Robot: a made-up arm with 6 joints. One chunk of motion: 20 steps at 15 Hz.
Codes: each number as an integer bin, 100 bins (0 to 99) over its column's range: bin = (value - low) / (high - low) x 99, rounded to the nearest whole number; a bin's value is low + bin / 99 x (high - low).
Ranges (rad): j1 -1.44..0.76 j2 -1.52..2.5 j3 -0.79..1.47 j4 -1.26..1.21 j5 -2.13..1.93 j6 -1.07..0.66
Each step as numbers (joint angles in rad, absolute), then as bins.
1 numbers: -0.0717 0.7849 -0.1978 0.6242 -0.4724 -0.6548
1 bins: 62 57 26 76 40 24
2 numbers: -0.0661 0.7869 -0.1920 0.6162 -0.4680 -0.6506
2 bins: 62 57 26 75 41 24
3 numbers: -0.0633 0.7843 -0.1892 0.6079 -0.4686 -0.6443
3 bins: 62 57 26 75 41 24
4 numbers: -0.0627 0.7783 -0.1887 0.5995 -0.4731 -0.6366
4 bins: 62 57 26 75 40 25
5 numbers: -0.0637 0.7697 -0.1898 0.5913 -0.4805 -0.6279
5 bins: 62 56 26 74 40 25
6 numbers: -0.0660 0.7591 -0.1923 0.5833 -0.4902 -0.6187
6 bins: 62 56 26 74 40 26
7 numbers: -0.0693 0.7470 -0.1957 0.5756 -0.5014 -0.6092
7 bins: 62 56 26 74 40 26
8 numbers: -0.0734 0.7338 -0.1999 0.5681 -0.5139 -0.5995
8 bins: 61 56 26 73 39 27
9 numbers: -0.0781 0.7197 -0.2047 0.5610 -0.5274 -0.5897
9 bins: 61 55 26 73 39 27
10 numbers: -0.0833 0.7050 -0.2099 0.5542 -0.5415 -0.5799
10 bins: 61 55 25 73 39 28
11 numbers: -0.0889 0.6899 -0.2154 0.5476 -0.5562 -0.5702
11 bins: 61 54 25 72 38 29
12 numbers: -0.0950 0.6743 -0.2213 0.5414 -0.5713 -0.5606
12 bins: 61 54 25 72 38 29
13 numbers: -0.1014 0.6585 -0.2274 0.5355 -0.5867 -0.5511
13 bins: 60 54 25 72 38 30
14 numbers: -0.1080 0.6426 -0.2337 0.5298 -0.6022 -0.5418
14 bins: 60 53 24 72 37 30
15 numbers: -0.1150 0.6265 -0.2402 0.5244 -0.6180 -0.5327
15 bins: 60 53 24 72 37 31
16 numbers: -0.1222 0.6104 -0.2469 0.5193 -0.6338 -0.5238
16 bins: 59 52 24 71 36 31
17 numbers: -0.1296 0.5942 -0.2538 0.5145 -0.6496 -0.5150
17 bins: 59 52 23 71 36 32
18 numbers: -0.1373 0.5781 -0.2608 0.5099 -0.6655 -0.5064
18 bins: 59 52 23 71 36 32
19 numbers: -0.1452 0.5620 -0.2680 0.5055 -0.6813 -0.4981
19 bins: 58 51 23 71 35 33
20 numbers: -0.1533 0.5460 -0.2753 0.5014 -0.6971 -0.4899
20 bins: 58 51 23 71 35 33
